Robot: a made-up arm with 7 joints.
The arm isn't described. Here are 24 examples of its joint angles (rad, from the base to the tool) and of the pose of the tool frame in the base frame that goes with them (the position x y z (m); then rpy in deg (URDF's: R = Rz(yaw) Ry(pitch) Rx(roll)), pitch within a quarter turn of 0, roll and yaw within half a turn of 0).
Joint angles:
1: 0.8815 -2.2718 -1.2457 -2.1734 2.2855 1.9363 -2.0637
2: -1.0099 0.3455 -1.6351 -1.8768 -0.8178 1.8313 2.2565
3: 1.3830 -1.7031 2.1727 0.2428 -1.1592 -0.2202 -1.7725
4: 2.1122 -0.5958 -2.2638 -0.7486 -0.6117 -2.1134 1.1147
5: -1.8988 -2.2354 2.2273 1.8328 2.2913 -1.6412 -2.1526
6: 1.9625 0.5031 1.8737 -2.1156 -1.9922 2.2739 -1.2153
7: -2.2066 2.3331 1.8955 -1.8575 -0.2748 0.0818 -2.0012
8: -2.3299 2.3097 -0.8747 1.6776 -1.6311 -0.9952 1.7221
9: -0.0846 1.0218 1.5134 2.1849 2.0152 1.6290 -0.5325
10: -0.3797 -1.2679 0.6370 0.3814 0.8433 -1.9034 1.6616
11: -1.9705 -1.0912 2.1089 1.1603 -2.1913 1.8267 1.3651
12: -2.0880 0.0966 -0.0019 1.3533 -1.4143 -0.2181 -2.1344
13: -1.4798 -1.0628 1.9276 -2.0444 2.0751 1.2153 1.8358
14: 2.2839 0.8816 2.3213 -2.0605 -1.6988 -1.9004 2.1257
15: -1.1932 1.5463 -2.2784 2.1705 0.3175 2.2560 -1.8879
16: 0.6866 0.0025 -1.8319 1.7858 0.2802 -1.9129 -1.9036
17: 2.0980 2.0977 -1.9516 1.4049 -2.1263 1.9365 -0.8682
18: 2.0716 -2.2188 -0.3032 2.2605 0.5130 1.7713 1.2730
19: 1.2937 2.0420 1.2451 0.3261 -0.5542 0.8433 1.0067
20: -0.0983 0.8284 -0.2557 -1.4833 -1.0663 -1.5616 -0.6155
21: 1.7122 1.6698 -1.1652 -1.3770 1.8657 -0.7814 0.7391
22: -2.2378 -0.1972 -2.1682 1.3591 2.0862 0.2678 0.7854
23: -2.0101 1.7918 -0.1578 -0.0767 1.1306 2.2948 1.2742
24: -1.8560 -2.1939 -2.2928 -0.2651 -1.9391 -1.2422 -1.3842
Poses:
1: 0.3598 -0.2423 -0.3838 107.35 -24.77 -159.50
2: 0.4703 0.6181 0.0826 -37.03 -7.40 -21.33
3: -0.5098 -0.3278 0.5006 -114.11 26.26 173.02
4: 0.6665 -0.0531 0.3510 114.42 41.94 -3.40
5: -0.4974 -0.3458 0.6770 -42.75 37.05 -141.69
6: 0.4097 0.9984 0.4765 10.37 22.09 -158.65
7: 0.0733 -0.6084 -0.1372 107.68 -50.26 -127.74
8: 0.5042 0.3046 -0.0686 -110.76 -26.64 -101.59
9: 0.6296 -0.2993 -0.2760 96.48 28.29 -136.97
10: -0.1535 -0.4900 -0.2371 -138.99 32.70 70.27
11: -0.6021 0.0665 -0.3877 -166.68 -1.67 -178.67
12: -0.1715 0.2811 0.4553 -94.83 2.17 111.83
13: -0.3263 -0.4086 0.3119 39.14 3.29 166.81
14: 0.3425 0.4349 -0.2363 16.45 -73.55 33.11
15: 0.3761 -0.4196 -0.1678 171.60 -39.51 -155.92
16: 0.3172 0.0638 0.6379 -94.86 -7.61 -52.04
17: 0.0447 0.6116 0.0351 150.80 64.70 -25.64
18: 0.2739 -0.1522 -0.1223 -176.53 22.52 85.42
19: 0.2744 -0.3017 -0.1673 -75.77 3.49 164.81
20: 1.0760 -0.3923 -0.1390 38.16 -3.35 -7.53
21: 0.1801 -0.7737 0.4207 41.23 37.69 -99.01
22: 0.7123 -0.3646 -0.1149 -82.28 29.09 -89.32
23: 0.5253 -0.1058 0.6181 109.41 0.28 -62.48
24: -0.1913 -0.1767 -0.4536 58.32 34.60 -104.03
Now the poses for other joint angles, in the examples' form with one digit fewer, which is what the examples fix.
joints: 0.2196 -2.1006 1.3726 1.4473 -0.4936 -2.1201 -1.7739
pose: -0.018 -0.046 -0.174 70.9 -29.5 -26.7
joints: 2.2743 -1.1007 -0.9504 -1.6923 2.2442 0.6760 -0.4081
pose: -0.069 -0.743 0.587 -156.0 -33.4 -165.9
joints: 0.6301 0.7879 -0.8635 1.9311 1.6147 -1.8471 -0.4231
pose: -0.072 0.064 0.068 -136.9 -12.4 120.5
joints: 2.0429 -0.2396 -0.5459 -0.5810 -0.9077 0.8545 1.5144
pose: 0.851 -0.020 0.493 134.3 1.9 87.0
